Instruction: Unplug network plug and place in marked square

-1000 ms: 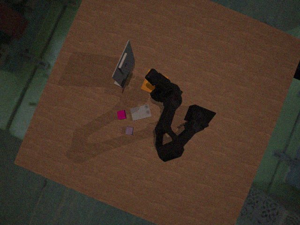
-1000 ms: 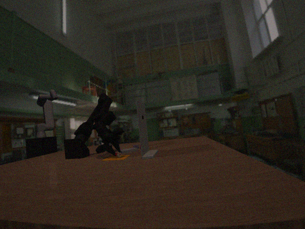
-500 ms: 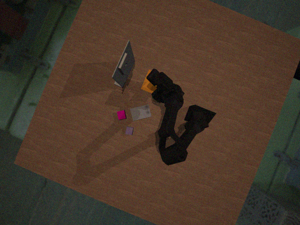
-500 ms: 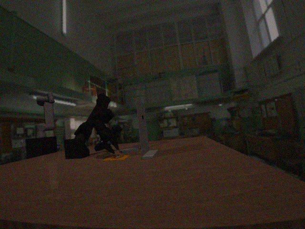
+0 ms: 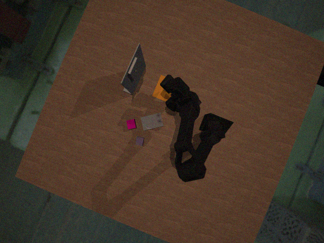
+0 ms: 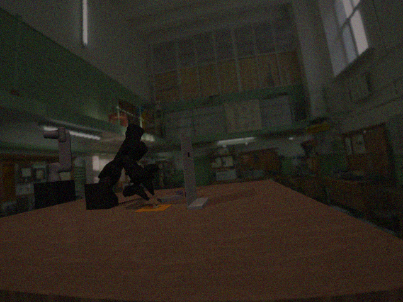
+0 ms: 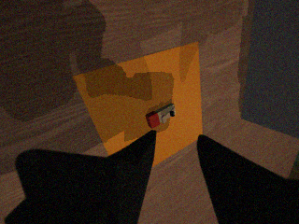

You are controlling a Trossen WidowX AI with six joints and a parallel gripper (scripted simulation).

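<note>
Right now the network plug is 1 cm ahead of my gripper tip and 3 cm below it. Also, from my gripper tip: upright grey panel (17 cm ahead, 8 cm above); orange marked square (1 cm ahead, 4 cm below); grey flat plate (2 cm ahead, 18 cm to the left, 3 cm below).
</note>
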